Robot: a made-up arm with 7 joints.
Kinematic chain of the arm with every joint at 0, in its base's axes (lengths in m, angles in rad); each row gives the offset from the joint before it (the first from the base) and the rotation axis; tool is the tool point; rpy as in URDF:
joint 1: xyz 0 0 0.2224 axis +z
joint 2: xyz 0 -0.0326 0.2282 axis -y
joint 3: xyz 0 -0.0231 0.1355 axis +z
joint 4: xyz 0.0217 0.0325 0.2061 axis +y
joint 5: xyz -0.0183 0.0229 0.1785 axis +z
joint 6: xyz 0 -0.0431 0.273 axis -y
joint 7: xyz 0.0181 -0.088 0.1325 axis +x
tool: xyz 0 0 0 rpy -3.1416 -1.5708 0
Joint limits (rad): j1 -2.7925..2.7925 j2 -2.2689..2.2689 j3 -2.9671..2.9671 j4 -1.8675..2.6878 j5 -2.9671..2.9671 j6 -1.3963..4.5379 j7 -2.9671..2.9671
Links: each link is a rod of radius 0.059 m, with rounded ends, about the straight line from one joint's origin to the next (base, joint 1, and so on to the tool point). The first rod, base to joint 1, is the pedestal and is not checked.
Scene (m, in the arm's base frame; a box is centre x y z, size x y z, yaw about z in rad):
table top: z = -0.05
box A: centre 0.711 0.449 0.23 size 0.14 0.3 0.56 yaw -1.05
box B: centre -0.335 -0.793 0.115 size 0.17 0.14 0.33 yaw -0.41
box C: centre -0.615 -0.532 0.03 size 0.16 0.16 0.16 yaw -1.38
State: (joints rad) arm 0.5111 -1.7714 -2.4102 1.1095 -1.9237 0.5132 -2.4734
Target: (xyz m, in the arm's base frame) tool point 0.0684 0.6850 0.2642
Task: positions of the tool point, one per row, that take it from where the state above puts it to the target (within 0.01 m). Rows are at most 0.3 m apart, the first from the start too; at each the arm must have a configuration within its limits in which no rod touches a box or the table.
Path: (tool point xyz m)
1: 0.9275 0.0123 0.5392
2: 0.9351 0.1127 0.5416
3: 0.9048 0.2295 0.5742
4: 0.8305 0.3471 0.6305
5: 0.7110 0.4490 0.6958
6: 0.5439 0.6239 0.5270
7: 0.3146 0.7063 0.3785
8: 0.0684 0.6850 0.2642

